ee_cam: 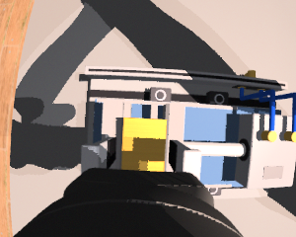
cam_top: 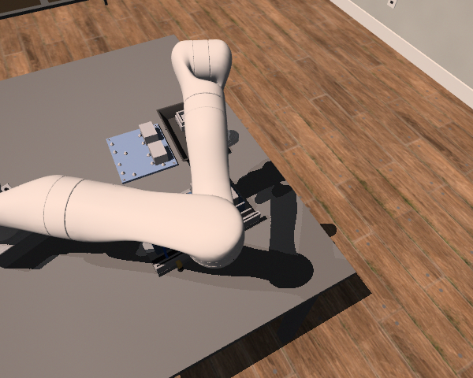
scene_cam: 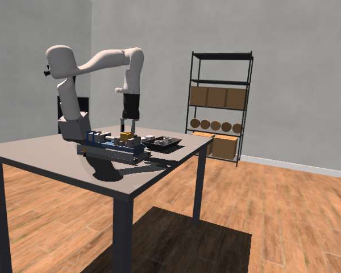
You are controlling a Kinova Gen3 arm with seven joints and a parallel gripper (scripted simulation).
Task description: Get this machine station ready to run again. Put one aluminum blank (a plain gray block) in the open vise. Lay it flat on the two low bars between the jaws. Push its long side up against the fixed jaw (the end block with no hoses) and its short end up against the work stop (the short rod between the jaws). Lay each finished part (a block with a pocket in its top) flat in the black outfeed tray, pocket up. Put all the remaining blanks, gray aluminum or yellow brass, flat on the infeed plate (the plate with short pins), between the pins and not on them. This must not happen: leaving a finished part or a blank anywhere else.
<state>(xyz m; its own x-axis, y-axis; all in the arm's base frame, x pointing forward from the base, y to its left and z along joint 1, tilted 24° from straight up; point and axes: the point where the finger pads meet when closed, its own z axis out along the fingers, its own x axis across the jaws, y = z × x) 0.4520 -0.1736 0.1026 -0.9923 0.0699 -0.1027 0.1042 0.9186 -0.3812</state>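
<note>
My gripper is now 40 mm above the yellow brass blank. Also, from my hand: vise 60 mm behind, 10 mm to the left, 100 mm below; fixed jaw 30 mm ahead, 60 mm below; infeed plate 60 mm behind, 310 mm to the left, 130 mm below.
</note>
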